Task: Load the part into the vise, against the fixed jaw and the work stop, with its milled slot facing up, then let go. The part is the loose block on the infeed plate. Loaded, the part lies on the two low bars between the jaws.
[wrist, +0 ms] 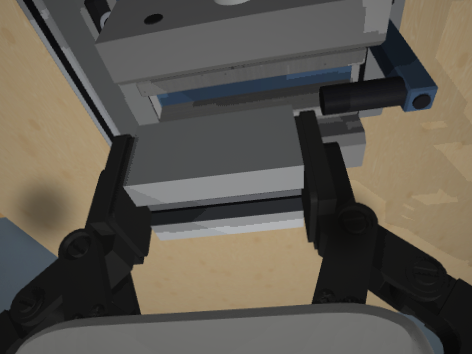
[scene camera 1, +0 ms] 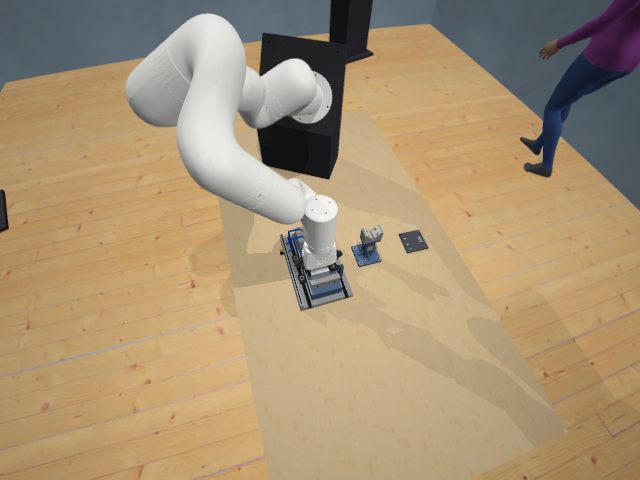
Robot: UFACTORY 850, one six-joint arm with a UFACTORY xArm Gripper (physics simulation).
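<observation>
My gripper [scene camera 1: 319,264] [wrist: 219,147] is shut on the grey part [wrist: 215,147], one finger at each end. The part's slot shows as a dark band along the side toward the palm. The vise [scene camera 1: 324,303] is below the gripper in the scene view. In the wrist view its large grey jaw block [wrist: 240,47] lies beyond the part, with a blue bed strip and low bars between. The black work stop rod [wrist: 362,95] on a blue bracket is right of the part's far edge. The part hides much of the vise's near portion; any contact cannot be told.
A blue-based stand [scene camera 1: 366,255] with a grey block on top [scene camera 1: 372,235] stands right of the vise in the scene view. A flat dark plate [scene camera 1: 413,241] lies farther right. Blue and yellow fittings are at the vise's back left. A person [scene camera 1: 558,103] stands at the right.
</observation>
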